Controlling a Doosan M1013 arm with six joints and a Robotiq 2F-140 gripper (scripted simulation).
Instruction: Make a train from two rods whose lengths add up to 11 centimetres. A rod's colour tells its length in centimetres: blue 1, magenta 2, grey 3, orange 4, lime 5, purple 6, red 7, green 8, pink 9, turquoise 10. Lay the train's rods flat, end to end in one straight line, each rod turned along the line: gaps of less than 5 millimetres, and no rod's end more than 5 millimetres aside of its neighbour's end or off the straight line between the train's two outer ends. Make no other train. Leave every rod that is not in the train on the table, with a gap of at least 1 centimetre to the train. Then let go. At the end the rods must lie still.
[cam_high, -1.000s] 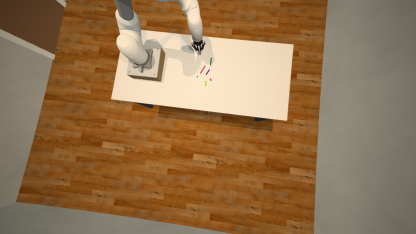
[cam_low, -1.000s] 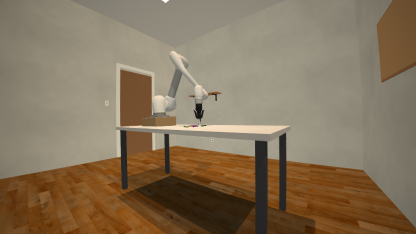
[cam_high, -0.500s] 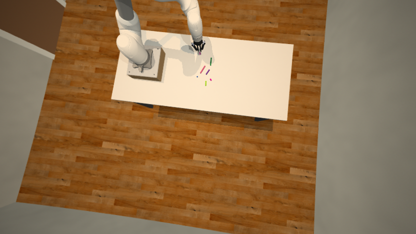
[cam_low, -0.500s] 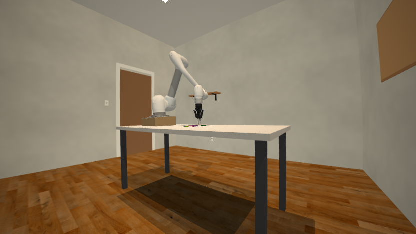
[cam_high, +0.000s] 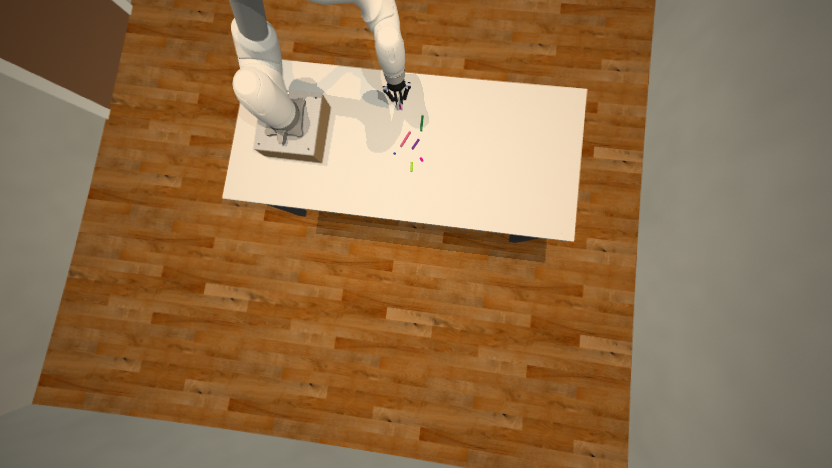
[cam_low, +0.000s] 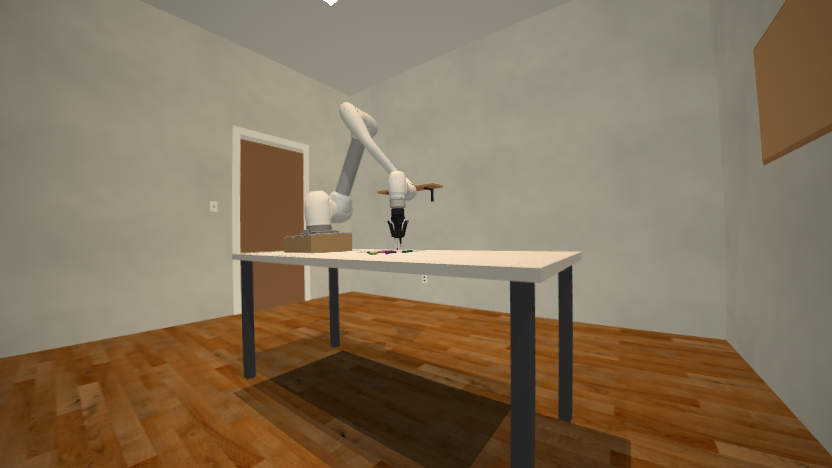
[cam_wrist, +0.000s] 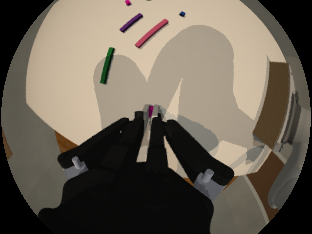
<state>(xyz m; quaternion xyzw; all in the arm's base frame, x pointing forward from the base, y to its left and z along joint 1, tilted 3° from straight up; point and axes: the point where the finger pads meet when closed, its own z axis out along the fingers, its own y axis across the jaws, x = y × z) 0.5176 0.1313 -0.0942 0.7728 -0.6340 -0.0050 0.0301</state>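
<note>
My gripper is now 4 cm short of the pink rod, 16 cm to the left of it and 4 cm above it. Round my hand: tiny blue rod (1 cm behind, 24 cm to the right, 4 cm below); then purple rod (9 cm ahead, 18 cm to the right, 4 cm below); then green rod (11 cm ahead, 8 cm to the right, 4 cm below).
</note>
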